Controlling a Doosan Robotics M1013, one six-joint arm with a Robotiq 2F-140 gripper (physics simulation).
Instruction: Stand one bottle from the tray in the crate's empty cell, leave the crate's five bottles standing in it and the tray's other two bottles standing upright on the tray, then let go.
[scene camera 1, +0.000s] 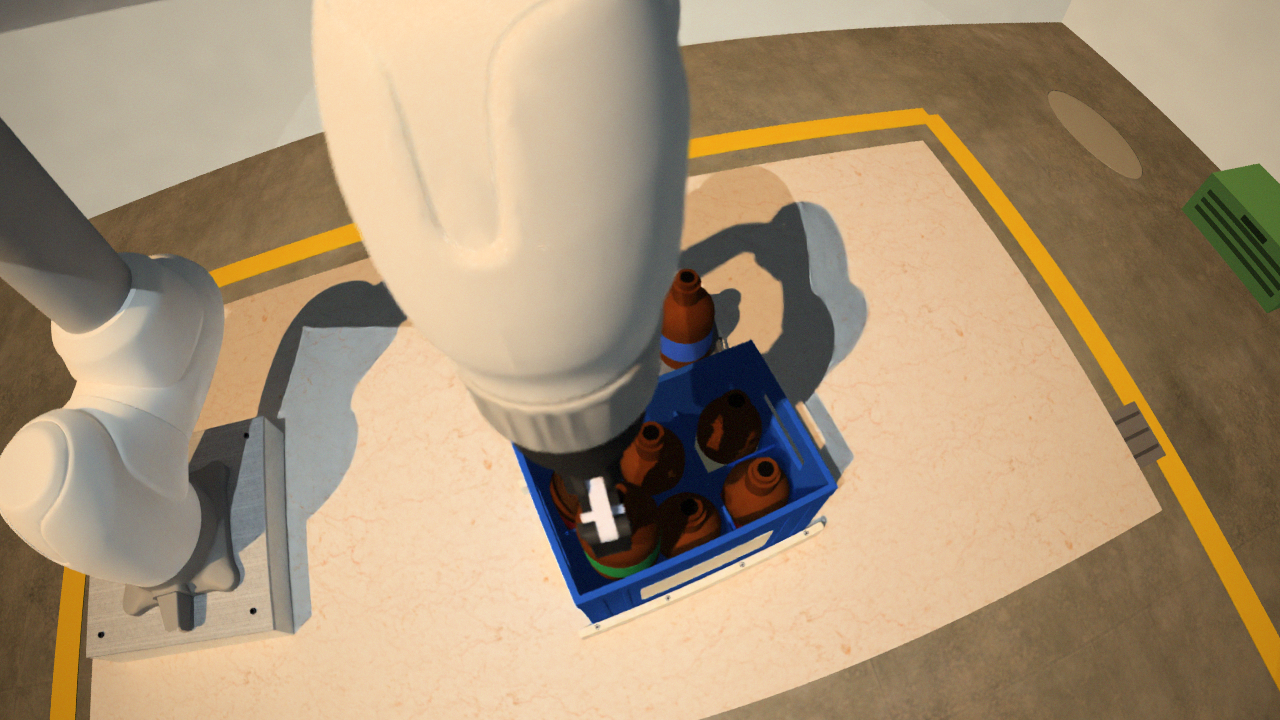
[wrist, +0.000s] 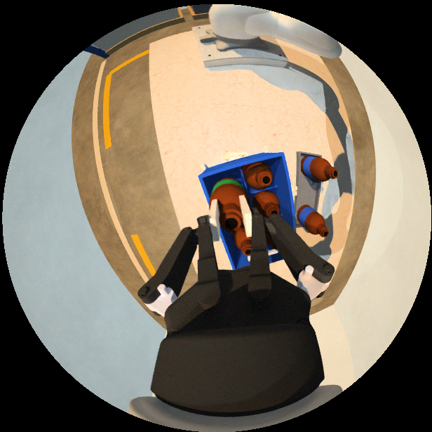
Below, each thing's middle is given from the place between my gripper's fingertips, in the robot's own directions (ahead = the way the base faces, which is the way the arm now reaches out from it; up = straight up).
Now: the green-banded brown bottle (scene camera 1: 640, 507) 10 mm ahead of my hand and 40 mm below it. From my hand the other things lie so: pale strip (scene camera 1: 635, 613) 90 mm ahead, 50 mm to the right, 240 mm below.
